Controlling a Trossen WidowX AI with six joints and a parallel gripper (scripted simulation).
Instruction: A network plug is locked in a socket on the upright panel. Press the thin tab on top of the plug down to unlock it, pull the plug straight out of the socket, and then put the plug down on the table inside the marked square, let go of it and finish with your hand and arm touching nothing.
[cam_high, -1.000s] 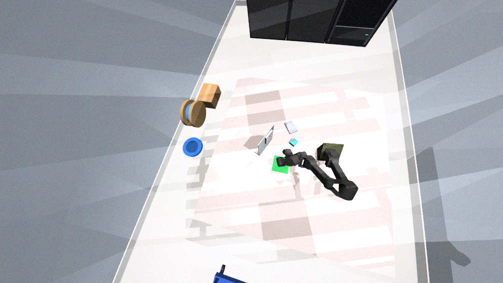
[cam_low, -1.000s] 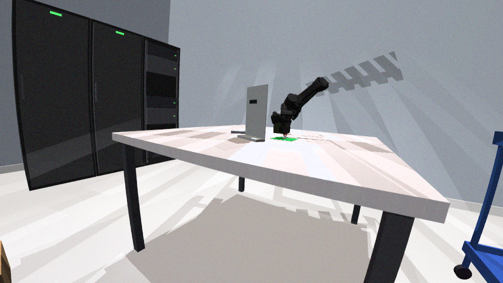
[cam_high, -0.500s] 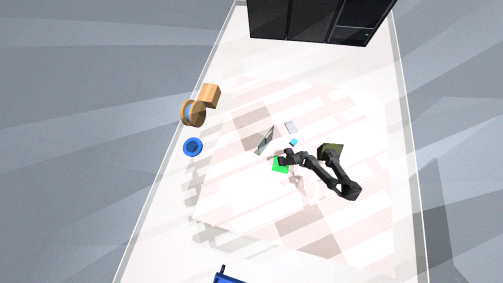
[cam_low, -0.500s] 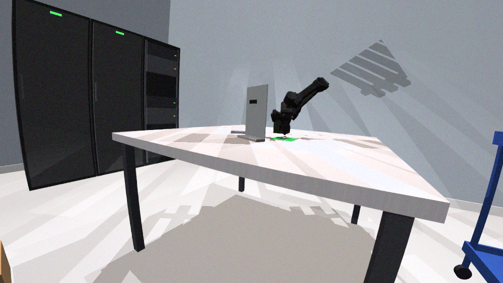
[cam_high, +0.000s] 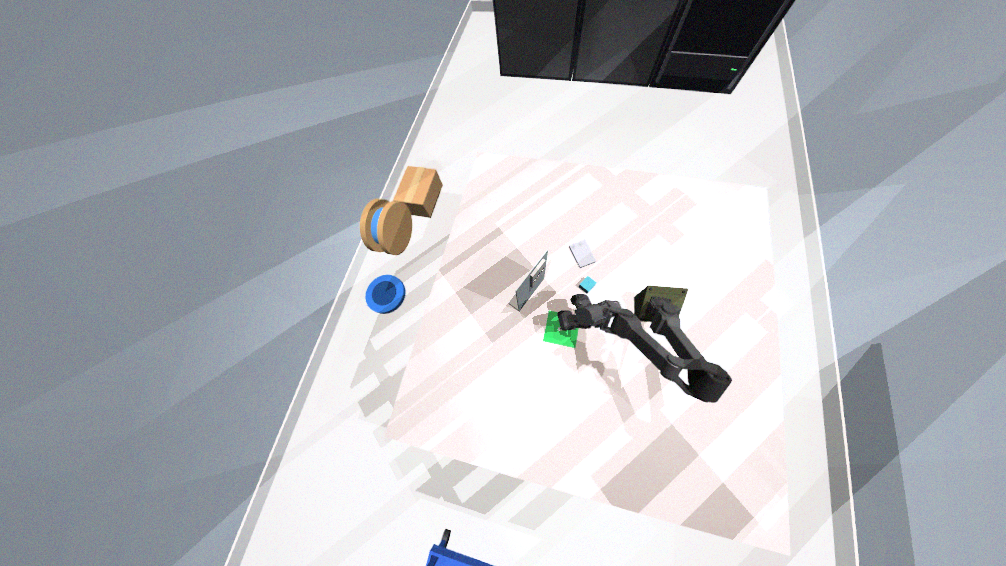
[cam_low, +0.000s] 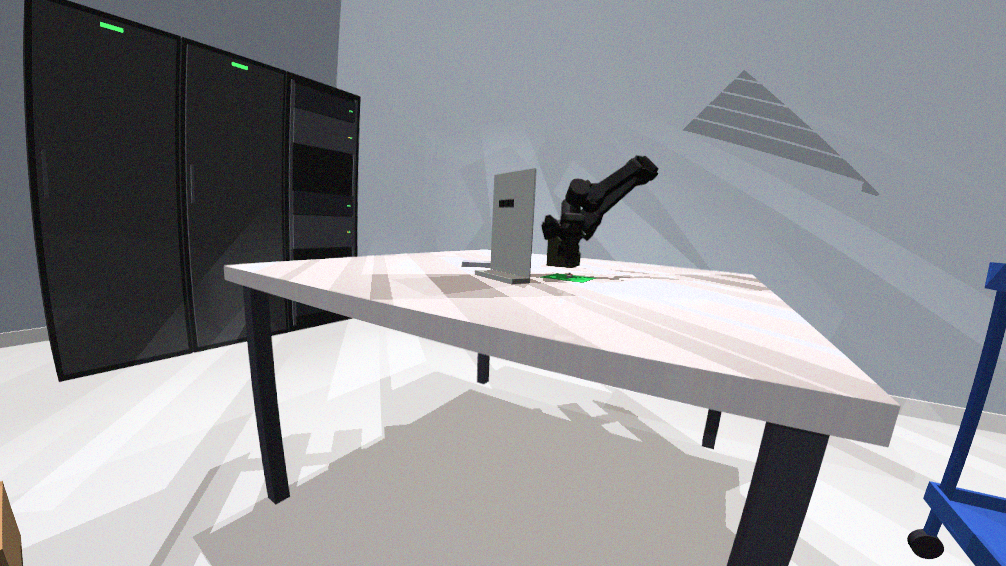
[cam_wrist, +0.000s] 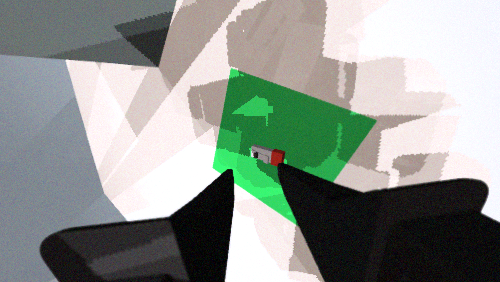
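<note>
My gripper tip is now 30 mm above the network plug, 10 mm to the right of it and 10 mm short of it. From my gripper tip the other things lie so: grey upright panel: 140 mm ahead, 130 mm to the right, 80 mm above; then green marked square: 40 mm below, 10 mm ahead.
</note>
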